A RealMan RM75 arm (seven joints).
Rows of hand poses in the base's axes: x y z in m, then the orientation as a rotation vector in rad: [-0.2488, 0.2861, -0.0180, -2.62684, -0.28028, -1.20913]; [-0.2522, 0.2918, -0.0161, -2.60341, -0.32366, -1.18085]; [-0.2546, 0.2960, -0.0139, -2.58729, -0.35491, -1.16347]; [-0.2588, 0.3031, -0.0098, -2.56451, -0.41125, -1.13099]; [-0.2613, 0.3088, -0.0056, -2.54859, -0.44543, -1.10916]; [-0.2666, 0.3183, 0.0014, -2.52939, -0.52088, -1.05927]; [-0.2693, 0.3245, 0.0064, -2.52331, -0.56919, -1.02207]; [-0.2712, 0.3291, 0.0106, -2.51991, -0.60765, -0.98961]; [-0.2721, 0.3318, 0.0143, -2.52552, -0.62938, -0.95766]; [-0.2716, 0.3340, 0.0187, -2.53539, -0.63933, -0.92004]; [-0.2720, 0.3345, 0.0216, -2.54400, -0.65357, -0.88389]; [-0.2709, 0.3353, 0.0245, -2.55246, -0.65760, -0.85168]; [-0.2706, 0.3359, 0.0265, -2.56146, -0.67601, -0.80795]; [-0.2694, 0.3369, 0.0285, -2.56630, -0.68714, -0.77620]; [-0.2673, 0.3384, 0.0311, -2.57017, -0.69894, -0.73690]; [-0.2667, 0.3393, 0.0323, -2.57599, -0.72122, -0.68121]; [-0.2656, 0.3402, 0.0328, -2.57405, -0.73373, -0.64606]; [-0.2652, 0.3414, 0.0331, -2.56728, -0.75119, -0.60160]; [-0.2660, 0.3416, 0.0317, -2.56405, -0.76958, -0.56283]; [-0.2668, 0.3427, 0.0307, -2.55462, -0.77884, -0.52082]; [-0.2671, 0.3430, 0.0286, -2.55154, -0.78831, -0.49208]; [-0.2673, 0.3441, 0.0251, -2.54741, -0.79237, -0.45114]
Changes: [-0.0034, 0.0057, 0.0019, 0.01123, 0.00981, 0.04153]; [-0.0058, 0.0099, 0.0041, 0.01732, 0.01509, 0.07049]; [-0.0100, 0.0170, 0.0082, 0.02228, 0.02664, 0.12038]; [-0.0125, 0.0227, 0.0124, 0.02685, 0.03464, 0.15211]; [-0.0178, 0.0322, 0.0194, 0.02235, 0.05671, 0.21540]; [-0.0205, 0.0384, 0.0244, 0.01422, 0.07564, 0.25414]; [-0.0224, 0.0430, 0.0286, 0.00638, 0.09291, 0.28478]; [-0.0233, 0.0457, 0.0323, -0.00165, 0.11336, 0.30170]; [-0.0228, 0.0479, 0.0367, -0.00682, 0.13973, 0.31137]; [-0.0232, 0.0484, 0.0396, -0.01377, 0.16438, 0.32339]; [-0.0221, 0.0492, 0.0425, -0.01681, 0.18744, 0.32888]; [-0.0218, 0.0498, 0.0445, -0.02572, 0.21683, 0.34423]; [-0.0206, 0.0508, 0.0465, -0.03014, 0.23814, 0.35483]; [-0.0185, 0.0523, 0.0491, -0.03337, 0.26444, 0.36776]; [-0.0179, 0.0532, 0.0503, -0.04188, 0.30112, 0.38850]; [-0.0168, 0.0541, 0.0508, -0.04241, 0.32370, 0.40342]; [-0.0164, 0.0553, 0.0511, -0.04098, 0.35160, 0.42522]; [-0.0172, 0.0555, 0.0497, -0.04414, 0.37594, 0.44432]; [-0.0180, 0.0566, 0.0487, -0.03770, 0.40310, 0.46240]; [-0.0183, 0.0569, 0.0466, -0.03804, 0.42174, 0.47452]; [-0.0185, 0.0580, 0.0431, -0.03416, 0.44970, 0.48654]
